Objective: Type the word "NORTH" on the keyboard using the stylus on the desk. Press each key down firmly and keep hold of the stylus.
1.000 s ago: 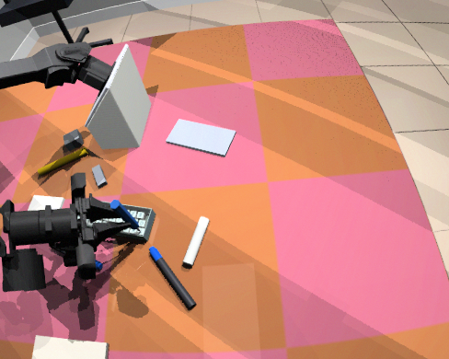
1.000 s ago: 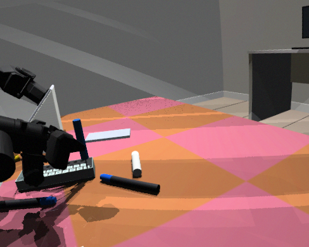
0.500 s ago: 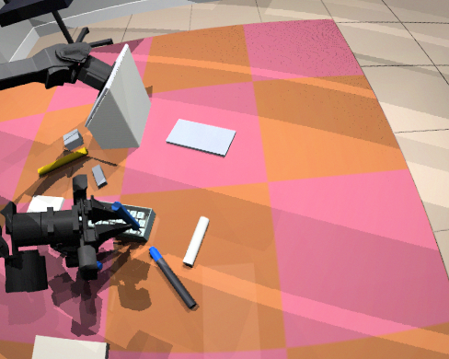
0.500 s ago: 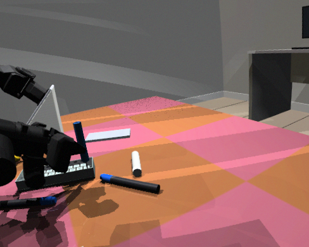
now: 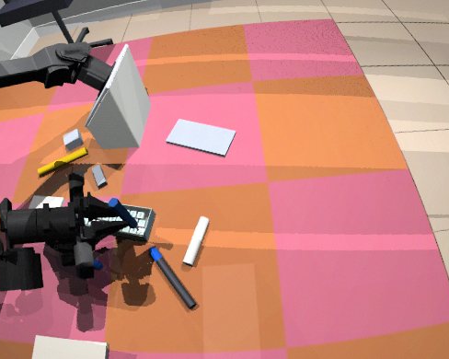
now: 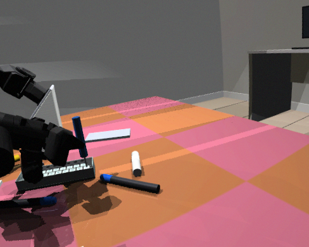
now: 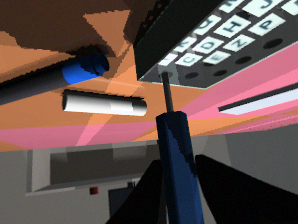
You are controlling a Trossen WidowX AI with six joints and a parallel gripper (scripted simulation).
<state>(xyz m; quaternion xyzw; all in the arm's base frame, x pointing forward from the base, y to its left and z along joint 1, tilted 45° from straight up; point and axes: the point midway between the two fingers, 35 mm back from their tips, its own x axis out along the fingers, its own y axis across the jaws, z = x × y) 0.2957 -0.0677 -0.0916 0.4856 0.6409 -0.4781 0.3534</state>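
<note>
Now: the white cylinder 3 cm ahead of my gripper tip, 11 cm to the left of it and 7 cm below it. The rest, counted from my gripper tip: stylus: 1 cm below; then yellow-handled tool: 22 cm behind, 23 cm to the right, 7 cm below; then grey slab: 23 cm behind, 13 cm to the left, 8 cm below.
</note>
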